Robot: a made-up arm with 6 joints.
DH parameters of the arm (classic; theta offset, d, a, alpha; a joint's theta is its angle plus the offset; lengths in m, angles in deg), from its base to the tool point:
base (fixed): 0 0 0 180
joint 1: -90 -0.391 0.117 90
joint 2: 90 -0.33 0.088 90
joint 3: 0 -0.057 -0.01 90
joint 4: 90 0.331 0.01 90
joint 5: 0 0.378 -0.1 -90
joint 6: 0 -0.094 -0.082 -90
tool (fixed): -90 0.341 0 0
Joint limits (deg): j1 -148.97..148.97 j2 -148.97..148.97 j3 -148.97..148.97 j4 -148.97..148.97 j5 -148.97..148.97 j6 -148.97..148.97
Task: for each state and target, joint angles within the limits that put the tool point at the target. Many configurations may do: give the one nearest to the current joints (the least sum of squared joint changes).
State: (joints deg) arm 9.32 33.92 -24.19 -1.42 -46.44 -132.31
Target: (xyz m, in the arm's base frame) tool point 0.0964 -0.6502 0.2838
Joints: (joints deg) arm 34.09 59.01 -2.39 -23.02 -58.19 -127.48
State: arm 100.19 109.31 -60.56 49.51 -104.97 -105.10
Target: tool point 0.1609 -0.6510 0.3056
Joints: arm 77.47 106.22 -71.94 51.00 -106.45 -96.82
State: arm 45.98 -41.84 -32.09 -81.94 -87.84 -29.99
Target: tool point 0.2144 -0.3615 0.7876
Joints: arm 47.90 -13.98 -68.04 -89.71 -82.44 2.56
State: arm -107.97 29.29 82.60 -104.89 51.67 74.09
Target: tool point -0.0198 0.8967 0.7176
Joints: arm -102.95 50.58 71.29 -112.91 18.59 107.92
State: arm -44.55 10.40 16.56 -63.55 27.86 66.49
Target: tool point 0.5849 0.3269 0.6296
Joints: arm -57.30 13.49 23.11 -72.23 10.98 65.23
